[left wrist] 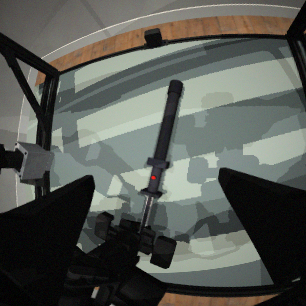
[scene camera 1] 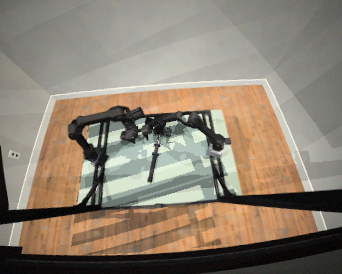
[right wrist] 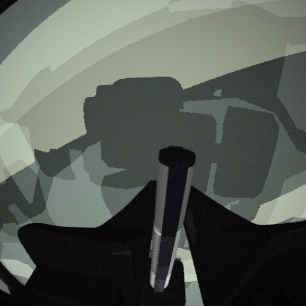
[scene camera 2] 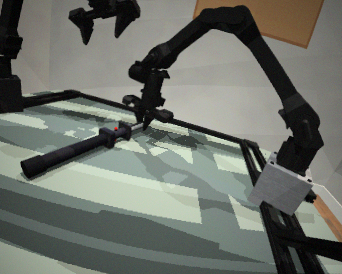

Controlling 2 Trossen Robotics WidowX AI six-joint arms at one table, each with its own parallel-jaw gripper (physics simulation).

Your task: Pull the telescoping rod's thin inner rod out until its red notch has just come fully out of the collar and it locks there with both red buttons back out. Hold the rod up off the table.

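Observation:
The telescoping rod's dark outer tube slants low over the table, with its shadow close beside it; whether it touches cannot be told. A red button stands out between the two collar flanges, and a little red shows on the collar's underside in scene camera 2. The silver inner rod sticks out of the collar. No red notch can be made out. My right gripper is shut on the inner rod near its black end. My left gripper is open and empty, high above the rod.
The table top is pale green with dark shadows. Black frame rails run along its sides. My right arm reaches in from the right in both scene views; its grey base block stands at the table's side.

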